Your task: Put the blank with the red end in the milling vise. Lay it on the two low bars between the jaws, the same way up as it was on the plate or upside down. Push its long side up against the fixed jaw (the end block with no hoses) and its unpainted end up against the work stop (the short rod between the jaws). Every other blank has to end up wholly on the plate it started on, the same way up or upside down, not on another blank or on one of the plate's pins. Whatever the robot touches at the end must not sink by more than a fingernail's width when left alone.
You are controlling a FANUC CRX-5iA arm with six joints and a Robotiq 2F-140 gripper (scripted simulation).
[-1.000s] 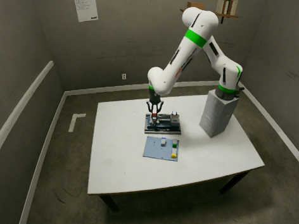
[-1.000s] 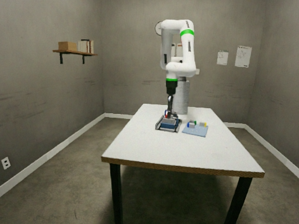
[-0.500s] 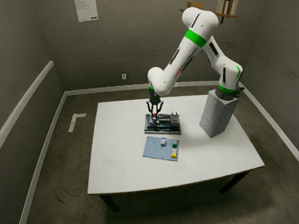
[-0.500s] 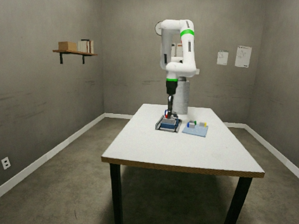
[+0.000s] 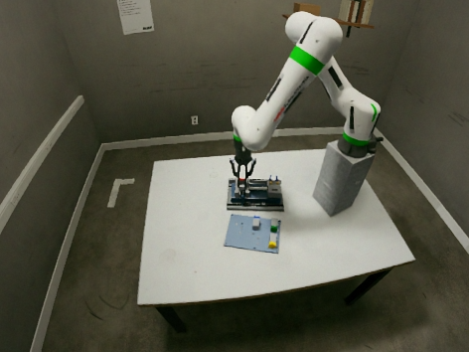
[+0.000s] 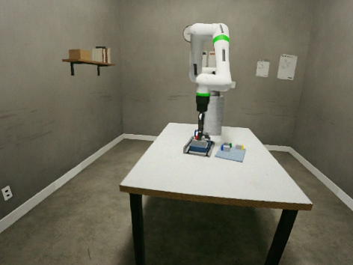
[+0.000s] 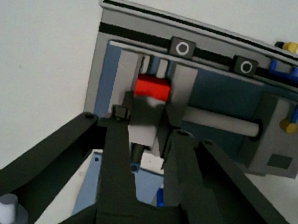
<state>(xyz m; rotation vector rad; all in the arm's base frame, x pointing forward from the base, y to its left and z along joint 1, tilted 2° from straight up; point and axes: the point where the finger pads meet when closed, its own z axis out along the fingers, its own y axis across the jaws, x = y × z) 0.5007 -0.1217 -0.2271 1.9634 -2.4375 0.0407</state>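
My gripper is now 30 mm above the red-ended blank. From my hand the other things lie so: work stop 10 mm ahead, 50 mm to the left, 40 mm below; plate 10 mm behind, 240 mm to the left, 130 mm below; blue-ended blank 30 mm behind, 200 mm to the left, 110 mm below.
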